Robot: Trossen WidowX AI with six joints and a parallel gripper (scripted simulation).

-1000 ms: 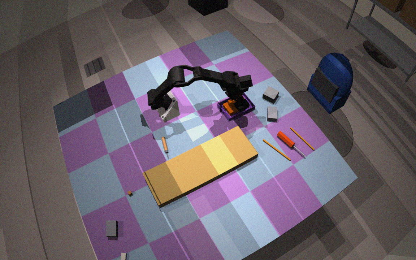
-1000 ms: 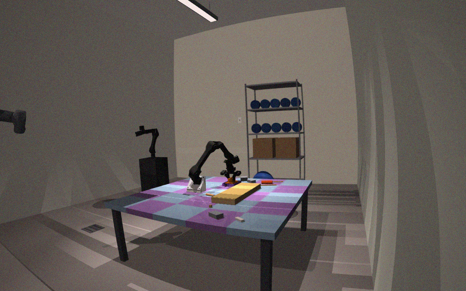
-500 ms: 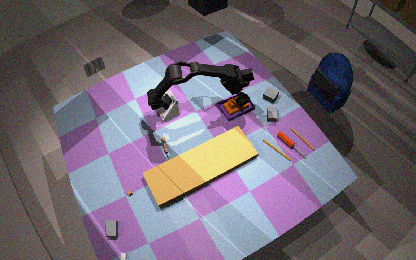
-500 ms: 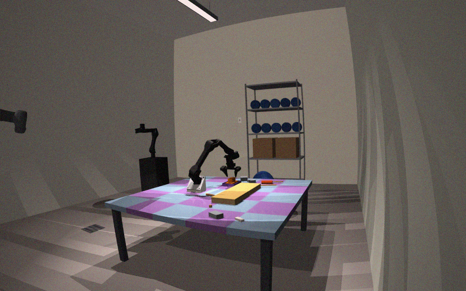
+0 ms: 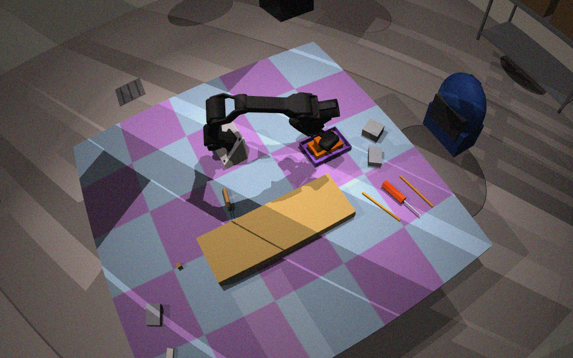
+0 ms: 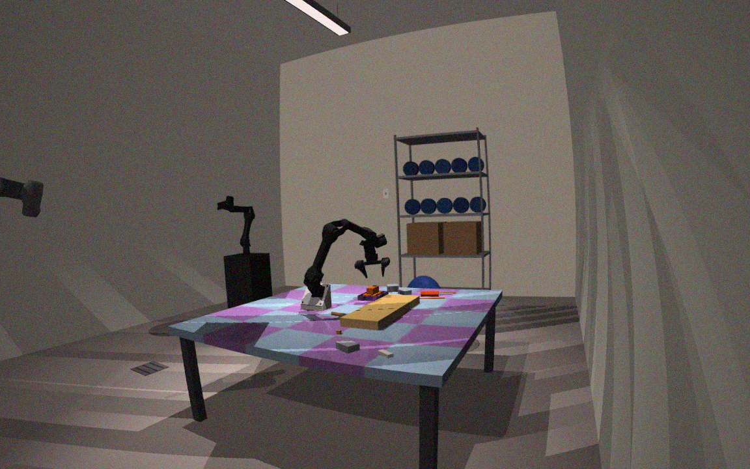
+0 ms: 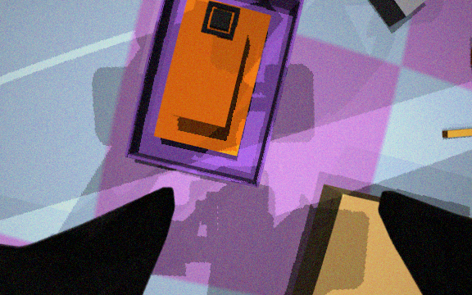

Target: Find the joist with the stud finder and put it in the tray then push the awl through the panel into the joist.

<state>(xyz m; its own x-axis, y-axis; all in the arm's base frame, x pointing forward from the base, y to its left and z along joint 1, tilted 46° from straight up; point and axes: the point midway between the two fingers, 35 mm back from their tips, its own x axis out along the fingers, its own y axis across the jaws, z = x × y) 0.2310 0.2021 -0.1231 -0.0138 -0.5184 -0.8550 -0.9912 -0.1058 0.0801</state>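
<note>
My gripper tip is 37 cm to the left of the awl, 12 cm above it and 3 cm past it. Also, from my gripper tip: purple tray: 12 cm below, 7 cm to the left, 4 cm behind; then square indicator window: 10 cm to the left, 7 cm below, 4 cm behind; then orange stud finder: 8 cm to the left, 8 cm below, 4 cm behind.
</note>
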